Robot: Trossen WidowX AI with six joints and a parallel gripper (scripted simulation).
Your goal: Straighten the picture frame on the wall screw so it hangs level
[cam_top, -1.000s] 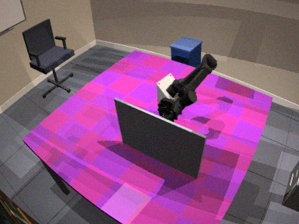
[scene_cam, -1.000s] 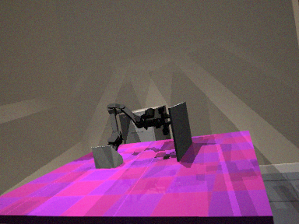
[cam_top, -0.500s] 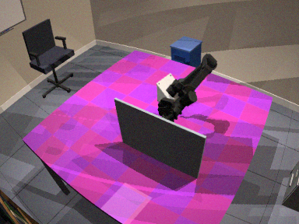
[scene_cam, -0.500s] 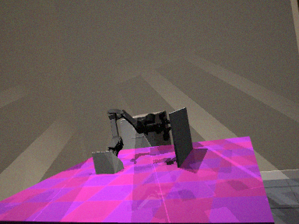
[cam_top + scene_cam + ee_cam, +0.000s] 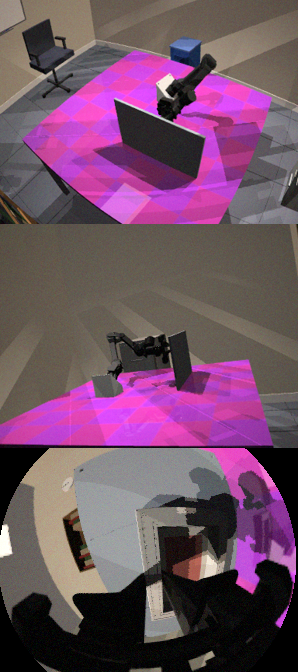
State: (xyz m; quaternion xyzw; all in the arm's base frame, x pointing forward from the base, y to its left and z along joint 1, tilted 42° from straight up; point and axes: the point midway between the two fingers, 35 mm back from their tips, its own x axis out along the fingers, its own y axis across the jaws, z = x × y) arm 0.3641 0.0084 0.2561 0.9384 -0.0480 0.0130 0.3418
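My gripper tip is 1 cm short of the picture frame, 1 cm to the right of it and 5 cm above it. From my gripper tip the other things lie so: grey wall panel: 2 cm ahead, 1 cm to the left, 6 cm below.
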